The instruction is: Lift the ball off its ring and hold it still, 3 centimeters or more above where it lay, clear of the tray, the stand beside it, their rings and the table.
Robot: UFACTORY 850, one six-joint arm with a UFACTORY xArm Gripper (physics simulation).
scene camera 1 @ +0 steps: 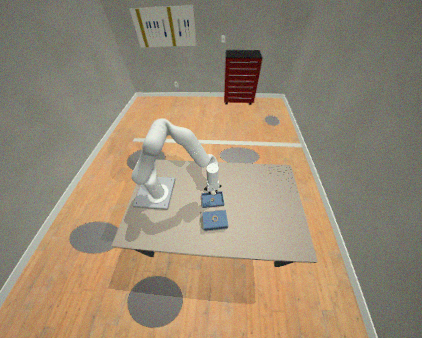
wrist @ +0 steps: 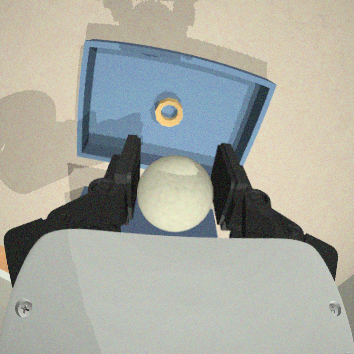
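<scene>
Cream ball [wrist: 174, 192], in view. Blue stand [wrist: 138, 224], same.
</scene>
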